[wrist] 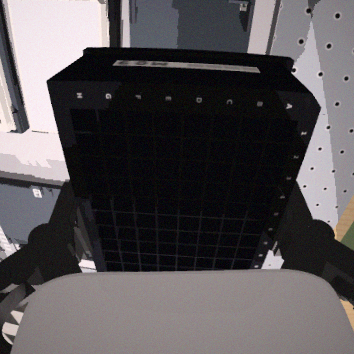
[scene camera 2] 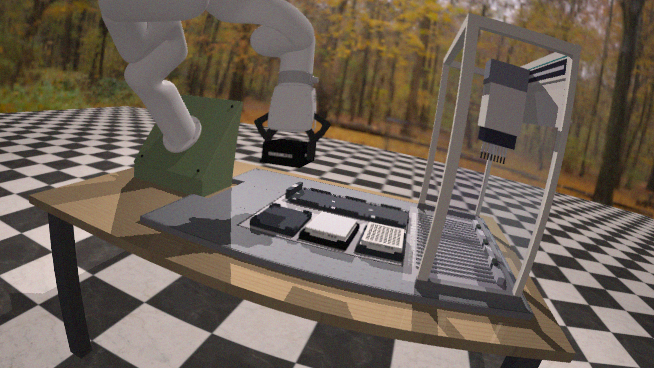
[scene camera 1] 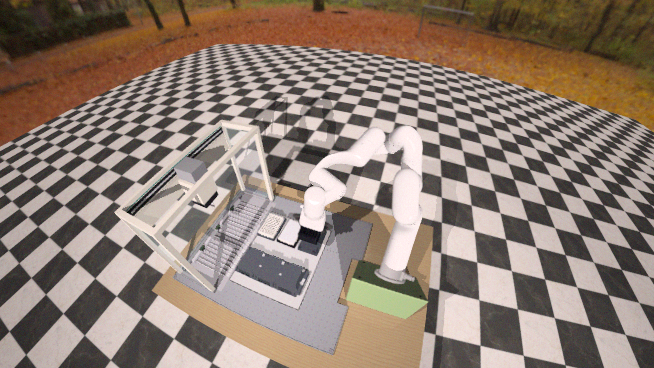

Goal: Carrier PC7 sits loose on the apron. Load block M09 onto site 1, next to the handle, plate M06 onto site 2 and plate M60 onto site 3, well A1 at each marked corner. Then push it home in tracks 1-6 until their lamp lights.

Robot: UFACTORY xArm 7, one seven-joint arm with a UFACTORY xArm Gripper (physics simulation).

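Pixels of known places: gripper, fingertip midpoint: (wrist: pixel 179 174) (scene camera 1: pixel 312 228); arm's base, link origin: (scene camera 2: pixel 182 134) (scene camera 1: pixel 389 277).
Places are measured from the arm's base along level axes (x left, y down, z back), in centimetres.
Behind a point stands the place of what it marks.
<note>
My gripper (scene camera 1: pixel 312 231) {x -5.3, y -1.1, z -38.0 cm} (scene camera 2: pixel 290 144) (wrist: pixel 179 174) {x -5.3, y -1.1, z -38.0 cm} is shut on the black block M09 (scene camera 1: pixel 311 237) {x 0.5, y -4.4, z -34.8 cm} (scene camera 2: pixel 288 154) {x -10.9, y -3.1, z -40.4 cm} (wrist: pixel 180 150) {x -8.9, y -4.7, z -38.3 cm}, which hangs in the air. Its letters A–H and numbers face the wrist camera, with A at the upper right there. Carrier PC7 (scene camera 1: pixel 272 271) {x 16.6, y 11.6, z -46.4 cm} (scene camera 2: pixel 350 205) {x 16.5, y 11.6, z -47.3 cm} (wrist: pixel 20 215) {x 17.6, y 11.6, z -58.3 cm} is the long dark tray with small white marks; its handle (scene camera 1: pixel 302 283) {x 15.1, y 9.6, z -31.4 cm} (scene camera 2: pixel 295 189) {x 13.4, y 10.4, z -32.4 cm} is at the end towards the arm base. A solid white plate (scene camera 1: pixel 289 233) {x -3.5, y 10.1, z -50.3 cm} (scene camera 2: pixel 331 226) {x -7.3, y 10.0, z -50.8 cm} (wrist: pixel 60 65) {x -5.8, y 10.0, z -50.0 cm} and a plate with holes (scene camera 1: pixel 271 226) {x -2.4, y 10.1, z -60.5 cm} (scene camera 2: pixel 384 236) {x -4.4, y 10.1, z -61.6 cm} sit in dark holders; I cannot read which is M06 or M60. The tracks (scene camera 1: pixel 232 231) {x 9.6, y 12.5, z -77.9 cm} (scene camera 2: pixel 452 250) are ribbed. No lit lamp can be made out.
An empty dark holder (scene camera 2: pixel 281 220) {x -8.8, y 11.5, z -40.0 cm} (wrist: pixel 215 25) {x -11.4, y 11.5, z -37.7 cm} is beside the white plate. A pale gantry frame (scene camera 1: pixel 266 170) {x -18.0, y -10.7, z -71.3 cm} (scene camera 2: pixel 443 165) {x 38.3, y -2.0, z -68.5 cm} stands over the tracks, with a grey pipetting head (scene camera 1: pixel 191 171) {x 13.8, y -33.3, z -77.2 cm} (scene camera 2: pixel 504 100) inside. The green arm base (scene camera 1: pixel 380 295) {x 10.2, y -4.5, z -1.1 cm} (scene camera 2: pixel 212 145) {x 0.4, y 1.1, z -11.9 cm} stands on the wooden table (scene camera 1: pixel 385 335) {x 18.0, y 13.9, z 8.4 cm} (scene camera 2: pixel 320 312) {x -33.7, y 14.1, z -59.9 cm}.
</note>
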